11 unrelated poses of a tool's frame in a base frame.
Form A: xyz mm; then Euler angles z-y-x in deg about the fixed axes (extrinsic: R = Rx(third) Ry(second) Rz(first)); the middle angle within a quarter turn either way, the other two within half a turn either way.
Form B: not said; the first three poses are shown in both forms.
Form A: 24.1 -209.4 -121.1 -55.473 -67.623 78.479
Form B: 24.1 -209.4 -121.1 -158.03 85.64 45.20
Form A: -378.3 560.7 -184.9 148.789 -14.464 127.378
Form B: -378.3 560.7 -184.9 -107.98 126.00 -132.01
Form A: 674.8 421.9 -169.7 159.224 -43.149 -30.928
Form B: 674.8 421.9 -169.7 151.26 51.26 20.45
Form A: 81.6 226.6 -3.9 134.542 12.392 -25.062
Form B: 81.6 226.6 -3.9 62.58 27.78 69.19
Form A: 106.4 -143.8 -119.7 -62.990 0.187 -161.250
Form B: 106.4 -143.8 -119.7 89.42 161.25 -153.54
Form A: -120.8 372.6 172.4 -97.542 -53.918 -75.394
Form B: -120.8 372.6 172.4 144.81 81.46 160.57
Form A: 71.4 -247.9 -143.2 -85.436 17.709 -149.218
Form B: 71.4 -247.9 -143.2 58.04 144.93 157.51
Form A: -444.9 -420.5 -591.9 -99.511 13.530 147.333
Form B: -444.9 -420.5 -591.9 -65.97 144.93 10.54
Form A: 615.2 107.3 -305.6 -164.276 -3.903 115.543
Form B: 615.2 107.3 -305.6 -94.32 115.48 -76.14
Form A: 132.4 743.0 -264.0 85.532 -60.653 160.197
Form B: 132.4 743.0 -264.0 -169.22 117.46 107.98
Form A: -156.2 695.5 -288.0 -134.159 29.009 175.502
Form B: -156.2 695.5 -288.0 -8.05 150.67 36.63
